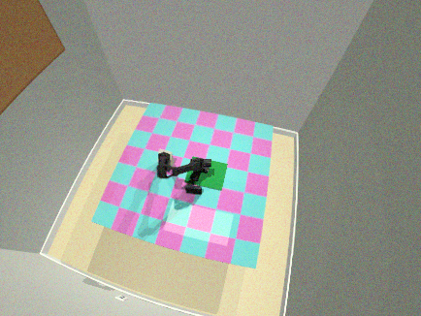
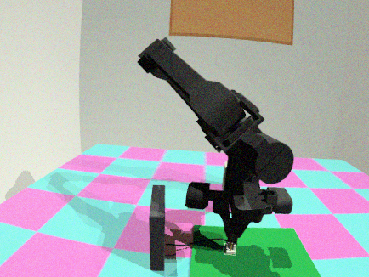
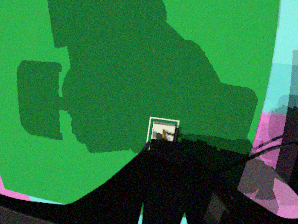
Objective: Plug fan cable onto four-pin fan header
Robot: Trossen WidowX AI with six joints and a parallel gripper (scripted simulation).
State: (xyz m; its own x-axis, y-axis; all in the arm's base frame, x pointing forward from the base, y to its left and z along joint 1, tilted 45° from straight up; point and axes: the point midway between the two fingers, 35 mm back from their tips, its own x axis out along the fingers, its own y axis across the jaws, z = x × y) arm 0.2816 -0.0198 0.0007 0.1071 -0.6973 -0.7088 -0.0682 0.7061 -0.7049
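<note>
Now: the black plug 1 cm behind my gripper tip and 1 cm above it. Round my gripper tip: black fan 13 cm to the right, 2 cm ahead, 2 cm above; green board 6 cm below, 5 cm to the left, 5 cm ahead; white four-pin fan header 4 cm below, 1 cm behind.
</note>
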